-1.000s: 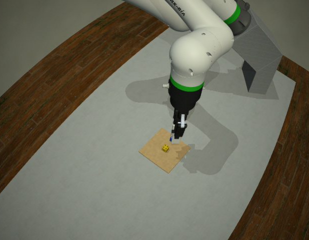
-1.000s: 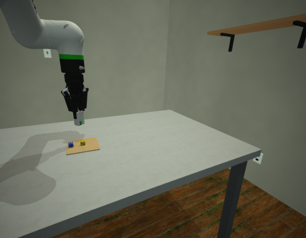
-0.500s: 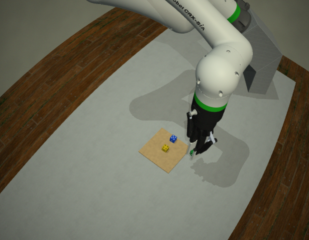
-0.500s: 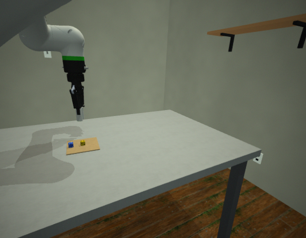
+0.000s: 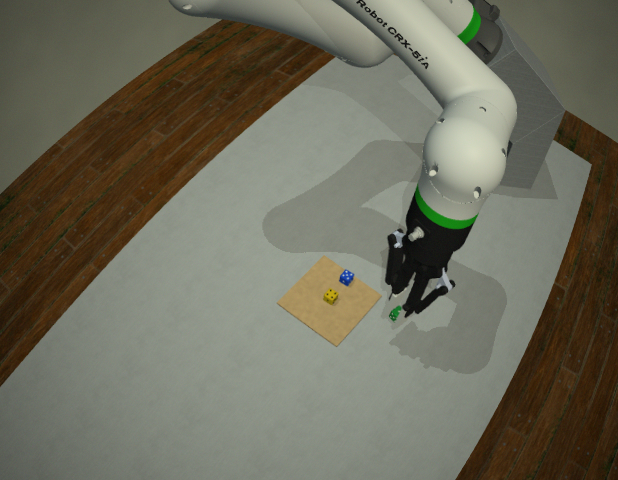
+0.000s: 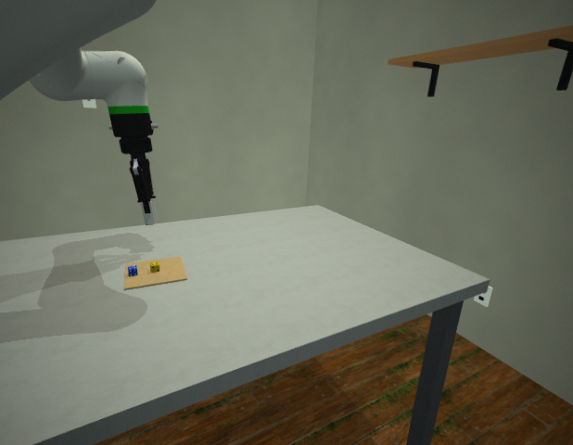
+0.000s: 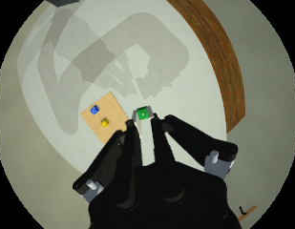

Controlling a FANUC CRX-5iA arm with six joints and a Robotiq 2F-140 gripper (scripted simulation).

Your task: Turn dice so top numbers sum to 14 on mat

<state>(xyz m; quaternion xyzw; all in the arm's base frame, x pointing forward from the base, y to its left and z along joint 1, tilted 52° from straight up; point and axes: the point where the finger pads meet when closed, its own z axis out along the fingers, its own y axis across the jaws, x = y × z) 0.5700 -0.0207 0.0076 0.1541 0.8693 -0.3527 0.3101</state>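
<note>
My gripper is now 3 cm above the green die. Round my hand: yellow die 5 cm behind, 12 cm to the right, 11 cm below; tan mat 5 cm behind, 12 cm to the right, 12 cm below; blue die 10 cm behind, 11 cm to the right, 11 cm below.
</note>
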